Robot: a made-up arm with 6 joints. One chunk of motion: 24 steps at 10 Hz.
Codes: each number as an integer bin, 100 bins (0 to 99) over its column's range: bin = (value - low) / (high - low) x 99, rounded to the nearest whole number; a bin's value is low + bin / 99 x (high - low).
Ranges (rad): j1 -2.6..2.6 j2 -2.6..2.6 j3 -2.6..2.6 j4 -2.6..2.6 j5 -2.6..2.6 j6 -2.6..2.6
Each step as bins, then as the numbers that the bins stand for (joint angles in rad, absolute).
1 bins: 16 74 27 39 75 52
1 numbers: -1.7596 1.2869 -1.1818 -0.5515 1.3394 0.1313
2 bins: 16 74 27 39 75 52
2 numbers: -1.7596 1.2869 -1.1818 -0.5515 1.3394 0.1313
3 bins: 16 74 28 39 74 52
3 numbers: -1.7596 1.2869 -1.1293 -0.5515 1.2869 0.1313
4 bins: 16 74 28 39 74 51
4 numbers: -1.7596 1.2869 -1.1293 -0.5515 1.2869 0.0788
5 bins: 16 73 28 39 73 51
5 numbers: -1.7596 1.2343 -1.1293 -0.5515 1.2343 0.0788
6 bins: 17 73 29 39 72 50
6 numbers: -1.7071 1.2343 -1.0768 -0.5515 1.1818 0.0263
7 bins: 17 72 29 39 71 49
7 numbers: -1.7071 1.1818 -1.0768 -0.5515 1.1293 -0.0263
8 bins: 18 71 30 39 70 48
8 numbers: -1.6545 1.1293 -1.0242 -0.5515 1.0768 -0.0788
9 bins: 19 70 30 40 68 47
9 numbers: -1.6020 1.0768 -1.0242 -0.4990 0.9717 -0.1313
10 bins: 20 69 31 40 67 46
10 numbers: -1.5495 1.0242 -0.9717 -0.4990 0.9192 -0.1838
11 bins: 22 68 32 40 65 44
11 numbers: -1.4444 0.9717 -0.9192 -0.4990 0.8141 -0.2889
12 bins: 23 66 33 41 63 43
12 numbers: -1.3919 0.8667 -0.8667 -0.4465 0.7091 -0.3414
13 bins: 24 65 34 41 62 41
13 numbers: -1.3394 0.8141 -0.8141 -0.4465 0.6566 -0.4465
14 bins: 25 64 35 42 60 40
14 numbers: -1.2869 0.7616 -0.7616 -0.3939 0.5515 -0.4990
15 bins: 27 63 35 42 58 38
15 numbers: -1.1818 0.7091 -0.7616 -0.3939 0.4465 -0.6040
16 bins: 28 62 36 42 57 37
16 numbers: -1.1293 0.6566 -0.7091 -0.3939 0.3939 -0.6566
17 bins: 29 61 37 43 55 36
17 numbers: -1.0768 0.6040 -0.6566 -0.3414 0.2889 -0.7091
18 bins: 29 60 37 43 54 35
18 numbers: -1.0768 0.5515 -0.6566 -0.3414 0.2364 -0.7616
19 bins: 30 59 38 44 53 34
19 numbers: -1.0242 0.4990 -0.6040 -0.2889 0.1838 -0.8141
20 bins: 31 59 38 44 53 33
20 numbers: -0.9717 0.4990 -0.6040 -0.2889 0.1838 -0.8667
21 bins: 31 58 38 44 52 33
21 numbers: -0.9717 0.4465 -0.6040 -0.2889 0.1313 -0.8667
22 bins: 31 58 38 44 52 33
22 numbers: -0.9717 0.4465 -0.6040 -0.2889 0.1313 -0.8667
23 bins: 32 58 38 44 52 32
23 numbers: -0.9192 0.4465 -0.6040 -0.2889 0.1313 -0.9192
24 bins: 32 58 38 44 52 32
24 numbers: -0.9192 0.4465 -0.6040 -0.2889 0.1313 -0.9192
